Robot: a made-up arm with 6 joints. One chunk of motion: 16 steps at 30 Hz.
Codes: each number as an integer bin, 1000 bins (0 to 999) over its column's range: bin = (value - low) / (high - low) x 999, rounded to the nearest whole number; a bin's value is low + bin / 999 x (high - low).
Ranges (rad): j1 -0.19..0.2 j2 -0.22..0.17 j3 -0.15..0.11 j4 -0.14..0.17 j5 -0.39..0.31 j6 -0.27..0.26
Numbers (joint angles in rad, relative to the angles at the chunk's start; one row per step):
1: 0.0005 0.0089 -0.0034 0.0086 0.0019 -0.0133
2: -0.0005 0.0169 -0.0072 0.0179 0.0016 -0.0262
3: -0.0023 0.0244 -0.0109 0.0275 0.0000 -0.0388
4: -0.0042 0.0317 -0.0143 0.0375 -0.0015 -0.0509
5: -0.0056 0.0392 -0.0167 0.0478 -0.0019 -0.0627
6: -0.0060 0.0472 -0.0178 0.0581 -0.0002 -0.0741
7: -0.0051 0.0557 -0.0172 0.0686 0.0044 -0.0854
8: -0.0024 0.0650 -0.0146 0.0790 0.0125 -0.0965
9: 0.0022 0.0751 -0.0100 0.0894 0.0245 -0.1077
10: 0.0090 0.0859 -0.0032 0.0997 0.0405 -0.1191
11: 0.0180 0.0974 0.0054 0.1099 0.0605 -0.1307
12: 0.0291 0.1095 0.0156 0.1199 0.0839 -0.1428
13: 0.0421 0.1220 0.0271 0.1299 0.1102 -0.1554
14: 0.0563 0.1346 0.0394 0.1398 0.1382 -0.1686
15: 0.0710 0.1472 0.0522 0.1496 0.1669 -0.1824
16: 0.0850 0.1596 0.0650 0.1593 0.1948 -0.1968
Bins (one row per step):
1: 488 586 563 479 559 484
2: 485 607 549 509 559 460
3: 481 626 534 540 557 436
4: 476 645 521 572 554 413
5: 472 664 512 605 554 391
6: 471 684 508 638 556 369
7: 474 706 510 672 563 348
8: 481 730 520 706 574 327
9: 492 756 538 739 592 306
10: 510 784 564 772 614 284
11: 533 813 597 805 643 263
12: 561 844 636 838 676 240
13: 595 876 680 870 714 216
14: 631 908 728 902 754 191
15: 669 941 777 933 795 165
16: 704 972 826 965 835 138

